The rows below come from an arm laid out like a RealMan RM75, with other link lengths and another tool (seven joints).
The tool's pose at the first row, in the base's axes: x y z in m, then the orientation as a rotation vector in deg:
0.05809, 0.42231, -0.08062, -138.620, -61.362, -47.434
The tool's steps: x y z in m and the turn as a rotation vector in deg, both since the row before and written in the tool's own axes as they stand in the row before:
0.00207, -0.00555, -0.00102, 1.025, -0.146, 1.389
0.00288, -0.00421, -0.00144, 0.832, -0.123, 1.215
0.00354, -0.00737, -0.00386, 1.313, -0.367, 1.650
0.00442, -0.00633, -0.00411, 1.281, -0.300, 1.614
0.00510, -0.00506, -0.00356, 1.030, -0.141, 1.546
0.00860, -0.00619, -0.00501, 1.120, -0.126, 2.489
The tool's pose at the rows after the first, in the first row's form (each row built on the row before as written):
0.05462, 0.42646, -0.07800, -138.337, -59.789, -46.075
0.05256, 0.42992, -0.07456, -138.122, -58.406, -44.943
0.04780, 0.43440, -0.06831, -137.772, -56.640, -43.062
0.04449, 0.43841, -0.06128, -137.364, -54.897, -41.304
0.04293, 0.44213, -0.05435, -137.030, -53.148, -39.922
0.04261, 0.44727, -0.04382, -136.852, -50.232, -38.155

